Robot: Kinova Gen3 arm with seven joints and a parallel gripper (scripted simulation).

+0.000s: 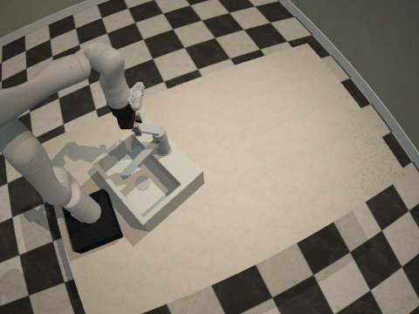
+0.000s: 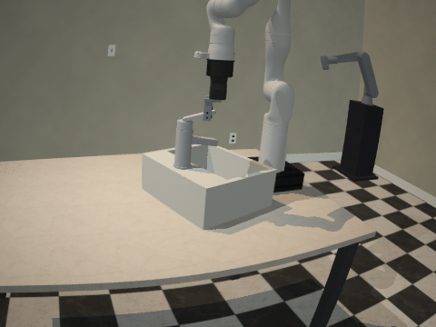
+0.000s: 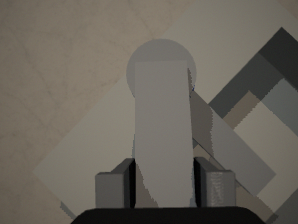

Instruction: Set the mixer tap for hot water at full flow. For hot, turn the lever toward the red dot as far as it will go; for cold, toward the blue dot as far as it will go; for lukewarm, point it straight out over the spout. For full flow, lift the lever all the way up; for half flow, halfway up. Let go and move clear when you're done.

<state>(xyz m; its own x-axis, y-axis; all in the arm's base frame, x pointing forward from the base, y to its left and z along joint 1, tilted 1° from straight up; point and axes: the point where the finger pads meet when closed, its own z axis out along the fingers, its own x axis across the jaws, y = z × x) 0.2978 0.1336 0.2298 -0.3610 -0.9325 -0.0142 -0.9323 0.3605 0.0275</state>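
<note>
My hand is 2 cm short of the lever, 1 cm to the left of it and 1 cm above it. The rest, counted from my hand: white sink basin: 25 cm below, 7 cm to the right, 5 cm behind.
</note>
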